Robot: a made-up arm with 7 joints.
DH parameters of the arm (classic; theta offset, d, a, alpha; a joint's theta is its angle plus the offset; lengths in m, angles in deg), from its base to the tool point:
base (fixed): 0 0.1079 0 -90
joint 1: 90 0.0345 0.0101 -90
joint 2: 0 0.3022 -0.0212 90
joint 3: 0 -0.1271 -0.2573 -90
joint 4: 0 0.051 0.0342 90
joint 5: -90 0.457 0.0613 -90
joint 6: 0 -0.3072 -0.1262 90
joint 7: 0 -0.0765 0.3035 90
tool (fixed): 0 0.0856 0 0
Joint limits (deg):
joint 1: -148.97..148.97
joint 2: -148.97..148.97
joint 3: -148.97..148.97
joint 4: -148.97..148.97
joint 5: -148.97..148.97
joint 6: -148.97..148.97
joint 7: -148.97..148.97
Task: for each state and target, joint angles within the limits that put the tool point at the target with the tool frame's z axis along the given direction. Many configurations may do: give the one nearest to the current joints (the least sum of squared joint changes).
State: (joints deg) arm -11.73 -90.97 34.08 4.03 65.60 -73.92 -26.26
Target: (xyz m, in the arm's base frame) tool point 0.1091 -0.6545 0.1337 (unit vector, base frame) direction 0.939 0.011 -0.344
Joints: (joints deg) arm -17.63 -124.49 -5.94 -20.35 64.93 -85.81 -23.06
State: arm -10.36 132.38 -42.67 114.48 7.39 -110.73 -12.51
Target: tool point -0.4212 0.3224 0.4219 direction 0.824 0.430 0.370
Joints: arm -56.08 97.30 -74.49 148.97 41.55 -109.03 -2.74
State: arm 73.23 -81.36 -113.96 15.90 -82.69 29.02 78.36
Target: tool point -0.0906 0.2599 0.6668 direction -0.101 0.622 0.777
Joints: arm 56.08 -75.90 -113.89 16.43 -76.91 -14.53 66.36
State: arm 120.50 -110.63 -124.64 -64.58 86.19 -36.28 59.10
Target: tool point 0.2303 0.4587 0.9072 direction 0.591 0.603 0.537
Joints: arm 113.99 -80.26 -125.75 -98.54 104.76 -57.44 82.58
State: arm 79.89 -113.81 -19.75 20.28 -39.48 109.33 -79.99
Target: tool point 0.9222 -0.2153 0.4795 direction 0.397 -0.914 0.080
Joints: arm 121.96 -137.31 -59.84 32.75 -56.67 148.97 -73.18
